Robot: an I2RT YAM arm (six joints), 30 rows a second.
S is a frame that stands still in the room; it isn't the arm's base.
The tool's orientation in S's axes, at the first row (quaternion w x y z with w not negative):
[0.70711 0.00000 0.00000 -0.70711]
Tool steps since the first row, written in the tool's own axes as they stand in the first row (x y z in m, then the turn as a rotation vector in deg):
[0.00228 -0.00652 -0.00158 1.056 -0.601 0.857]
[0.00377 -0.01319 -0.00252 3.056 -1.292 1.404]
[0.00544 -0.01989 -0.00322 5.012 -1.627 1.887]
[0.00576 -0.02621 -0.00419 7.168 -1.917 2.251]
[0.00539 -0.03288 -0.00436 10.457 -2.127 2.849]
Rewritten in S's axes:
[-0.00652 -0.00228 -0.00158 -0.601 -1.056 0.857]
[-0.01319 -0.00377 -0.00252 -1.292 -3.056 1.404]
[-0.01989 -0.00544 -0.00322 -1.627 -5.012 1.887]
[-0.02621 -0.00576 -0.00419 -1.917 -7.168 2.251]
[-0.03288 -0.00539 -0.00436 -2.127 -10.457 2.849]

